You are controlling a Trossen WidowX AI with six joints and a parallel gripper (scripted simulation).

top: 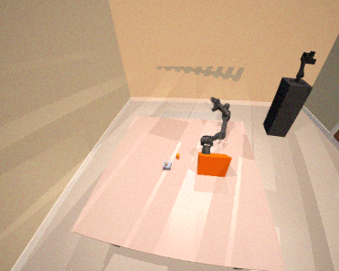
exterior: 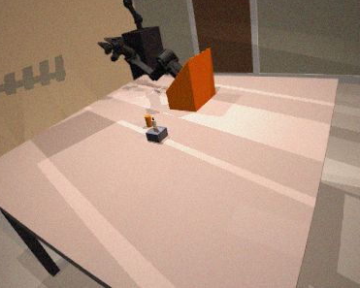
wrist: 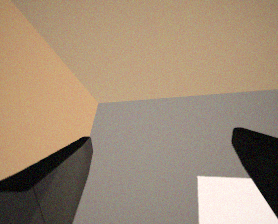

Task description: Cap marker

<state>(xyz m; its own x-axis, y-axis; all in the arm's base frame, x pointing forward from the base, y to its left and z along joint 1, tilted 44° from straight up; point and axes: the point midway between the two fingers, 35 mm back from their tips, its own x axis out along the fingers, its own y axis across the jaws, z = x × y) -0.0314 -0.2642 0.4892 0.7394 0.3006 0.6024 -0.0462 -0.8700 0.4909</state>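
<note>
My gripper tip is 500 mm to the right of the orange cap, 320 mm above it and 220 mm short of it. Also, from my gripper tip: holder block: 610 mm to the left, 330 mm below, 290 mm ahead.
</note>
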